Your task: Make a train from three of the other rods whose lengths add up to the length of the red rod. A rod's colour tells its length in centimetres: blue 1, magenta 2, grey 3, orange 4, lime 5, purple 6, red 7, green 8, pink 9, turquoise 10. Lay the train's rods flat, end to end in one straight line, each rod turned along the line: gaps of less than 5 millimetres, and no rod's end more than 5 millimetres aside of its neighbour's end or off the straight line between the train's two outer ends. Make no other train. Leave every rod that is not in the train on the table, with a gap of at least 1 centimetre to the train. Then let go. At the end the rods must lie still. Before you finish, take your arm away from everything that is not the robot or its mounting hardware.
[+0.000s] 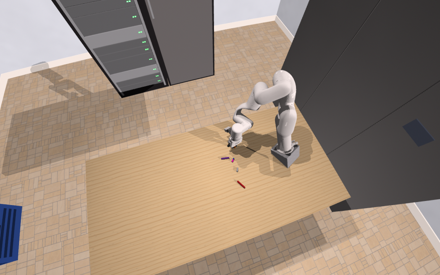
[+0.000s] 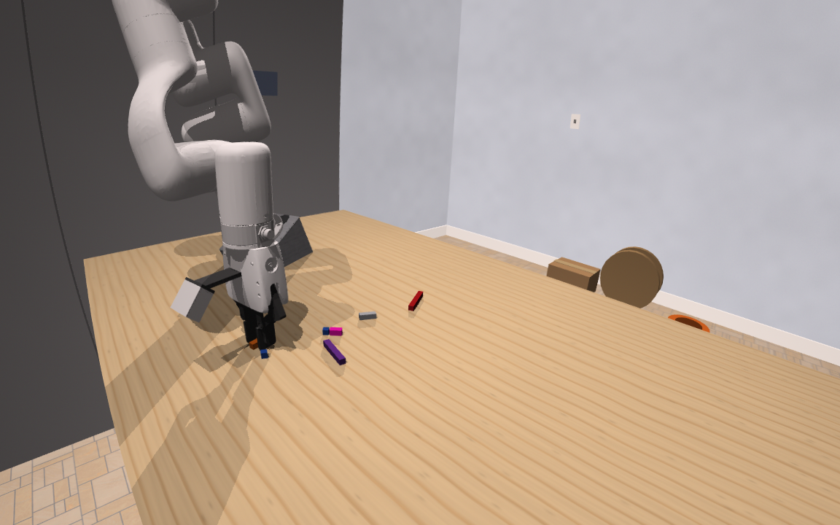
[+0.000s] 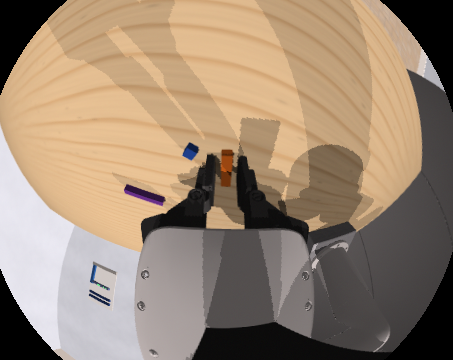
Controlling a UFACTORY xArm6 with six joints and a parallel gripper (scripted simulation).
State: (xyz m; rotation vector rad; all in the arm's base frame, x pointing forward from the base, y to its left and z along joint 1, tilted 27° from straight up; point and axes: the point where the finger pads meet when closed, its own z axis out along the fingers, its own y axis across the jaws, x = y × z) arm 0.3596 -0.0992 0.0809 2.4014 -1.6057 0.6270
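My hand is 2 cm above the orange rod. The rest, counted from my hand: purple rod: 9 cm ahead, 8 cm to the left, 2 cm below; magenta rod: 4 cm ahead, 12 cm to the left, 2 cm below; grey rod: 2 cm ahead, 19 cm to the left, 2 cm below.
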